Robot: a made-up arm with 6 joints. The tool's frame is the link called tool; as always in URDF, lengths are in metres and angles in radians. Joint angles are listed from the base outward. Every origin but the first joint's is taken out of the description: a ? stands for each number. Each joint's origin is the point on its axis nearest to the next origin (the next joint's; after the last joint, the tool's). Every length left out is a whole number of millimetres.
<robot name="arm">
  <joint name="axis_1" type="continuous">
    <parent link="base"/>
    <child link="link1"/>
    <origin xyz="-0.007 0.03 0.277" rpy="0 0 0"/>
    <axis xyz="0 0 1"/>
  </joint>
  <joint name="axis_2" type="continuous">
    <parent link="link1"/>
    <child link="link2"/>
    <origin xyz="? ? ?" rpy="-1.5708 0 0"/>
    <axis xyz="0 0 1"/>
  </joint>
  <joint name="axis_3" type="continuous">
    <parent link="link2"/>
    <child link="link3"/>
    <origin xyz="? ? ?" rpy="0 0 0"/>
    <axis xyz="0 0 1"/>
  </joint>
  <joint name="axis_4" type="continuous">
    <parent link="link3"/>
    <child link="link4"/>
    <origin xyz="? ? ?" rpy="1.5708 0 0"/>
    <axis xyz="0 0 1"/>
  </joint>
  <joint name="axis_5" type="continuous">
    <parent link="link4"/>
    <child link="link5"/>
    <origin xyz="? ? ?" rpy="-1.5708 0 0"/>
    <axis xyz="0 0 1"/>
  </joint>
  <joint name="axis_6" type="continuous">
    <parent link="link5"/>
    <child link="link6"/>
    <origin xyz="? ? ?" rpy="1.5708 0 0"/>
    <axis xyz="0 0 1"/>
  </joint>
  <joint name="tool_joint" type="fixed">
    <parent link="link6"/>
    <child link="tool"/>
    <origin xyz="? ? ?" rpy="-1.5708 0 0"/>
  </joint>
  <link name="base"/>
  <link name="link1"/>
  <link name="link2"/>
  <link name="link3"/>
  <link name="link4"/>
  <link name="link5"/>
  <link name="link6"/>
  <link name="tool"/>
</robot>
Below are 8 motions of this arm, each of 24 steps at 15 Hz.
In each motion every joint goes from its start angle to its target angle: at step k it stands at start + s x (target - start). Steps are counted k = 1, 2, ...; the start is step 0. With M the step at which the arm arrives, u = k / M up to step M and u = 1 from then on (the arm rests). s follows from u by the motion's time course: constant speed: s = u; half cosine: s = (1 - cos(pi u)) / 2; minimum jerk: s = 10 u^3 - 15 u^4 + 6 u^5.
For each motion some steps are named. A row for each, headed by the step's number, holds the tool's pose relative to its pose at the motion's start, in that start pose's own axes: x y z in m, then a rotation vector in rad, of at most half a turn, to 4 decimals.
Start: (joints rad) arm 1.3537 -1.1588 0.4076 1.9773 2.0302 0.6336
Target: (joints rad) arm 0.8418 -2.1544 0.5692 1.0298 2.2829 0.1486
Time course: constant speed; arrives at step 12
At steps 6, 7, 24:
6: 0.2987 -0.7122 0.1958 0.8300 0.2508 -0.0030
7: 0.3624 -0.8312 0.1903 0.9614 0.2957 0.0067
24: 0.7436 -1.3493 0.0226 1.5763 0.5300 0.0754

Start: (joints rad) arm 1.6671 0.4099 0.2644 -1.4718 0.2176 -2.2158
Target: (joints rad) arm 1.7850 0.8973 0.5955 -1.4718 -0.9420 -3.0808
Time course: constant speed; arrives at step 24
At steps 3, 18, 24:
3: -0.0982 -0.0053 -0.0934 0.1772 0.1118 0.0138
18: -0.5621 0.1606 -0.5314 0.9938 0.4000 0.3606
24: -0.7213 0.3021 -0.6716 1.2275 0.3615 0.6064

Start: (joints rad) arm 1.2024 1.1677 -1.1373 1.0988 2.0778 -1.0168
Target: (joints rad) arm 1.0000 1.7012 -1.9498 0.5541 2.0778 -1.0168
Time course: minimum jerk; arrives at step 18
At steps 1, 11, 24:
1: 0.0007 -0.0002 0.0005 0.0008 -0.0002 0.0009
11: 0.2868 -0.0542 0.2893 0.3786 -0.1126 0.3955
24: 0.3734 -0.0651 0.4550 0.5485 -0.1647 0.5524

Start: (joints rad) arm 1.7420 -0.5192 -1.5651 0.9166 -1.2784 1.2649
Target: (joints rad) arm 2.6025 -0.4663 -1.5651 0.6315 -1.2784 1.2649
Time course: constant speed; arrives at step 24
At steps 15, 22, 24:
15: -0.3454 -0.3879 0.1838 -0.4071 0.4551 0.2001
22: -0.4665 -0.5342 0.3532 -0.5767 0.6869 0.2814
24: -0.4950 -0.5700 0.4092 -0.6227 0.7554 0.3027

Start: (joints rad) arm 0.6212 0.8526 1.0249 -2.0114 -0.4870 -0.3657
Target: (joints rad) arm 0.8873 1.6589 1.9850 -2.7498 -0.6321 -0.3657
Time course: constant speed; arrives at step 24
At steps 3, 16, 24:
3: -0.1486 -0.1124 0.1302 -0.1425 0.0066 -0.2134
16: -0.8596 -0.1633 0.5955 -0.6284 0.0672 -1.2432
24: -1.1725 0.0756 0.7476 -0.8114 0.0685 -1.9342

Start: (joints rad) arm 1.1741 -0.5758 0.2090 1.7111 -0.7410 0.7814
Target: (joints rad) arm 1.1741 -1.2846 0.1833 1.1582 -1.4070 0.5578
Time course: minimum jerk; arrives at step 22
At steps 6, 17, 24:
6: 0.1070 0.0346 0.1182 -0.1369 0.0127 0.0266
17: 0.5162 0.4770 0.8915 -1.0098 -0.1614 -0.0206
24: 0.5307 0.5404 0.9682 -1.0943 -0.2049 -0.0464

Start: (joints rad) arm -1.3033 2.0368 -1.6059 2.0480 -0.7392 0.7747
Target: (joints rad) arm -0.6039 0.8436 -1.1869 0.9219 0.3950 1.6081
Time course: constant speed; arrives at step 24
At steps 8, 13, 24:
8: 0.4939 -0.0293 -0.3005 0.2415 -0.2601 0.5334
13: 0.8464 0.0032 -0.3795 0.3893 -0.3770 0.8031
24: 1.5731 0.0777 -0.1971 0.6652 -0.4675 1.1540

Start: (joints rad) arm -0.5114 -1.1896 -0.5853 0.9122 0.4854 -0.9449
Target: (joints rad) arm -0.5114 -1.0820 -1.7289 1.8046 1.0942 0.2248
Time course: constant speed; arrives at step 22
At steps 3, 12, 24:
3: -0.0833 0.0327 0.0143 -0.1078 -0.2054 -0.1214
12: -0.2958 0.2117 0.0897 -0.6320 -0.6708 -0.3460
24: -0.4074 0.5206 0.2161 -1.3751 -0.8118 -0.1948

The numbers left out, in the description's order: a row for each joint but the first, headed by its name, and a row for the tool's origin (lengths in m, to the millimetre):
axis_2: -0.01 0.061 0
axis_3: 0.011 -1.053 0
axis_4: 0.022 -0.622 0
axis_5: 0.021 0 0
axis_6: -0.013 -0.088 0
tool: -0.003 0.005 0

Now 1 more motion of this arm.
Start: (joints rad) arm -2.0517 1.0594 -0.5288 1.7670 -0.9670 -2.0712
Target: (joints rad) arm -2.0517 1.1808 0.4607 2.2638 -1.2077 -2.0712
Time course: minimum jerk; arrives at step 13
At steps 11, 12, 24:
11: 0.8029 0.1718 -0.0974 0.1791 0.6760 1.0725
12: 0.8186 0.1815 -0.1077 0.1905 0.6951 1.0978
24: 0.8211 0.1831 -0.1094 0.1925 0.6983 1.1019

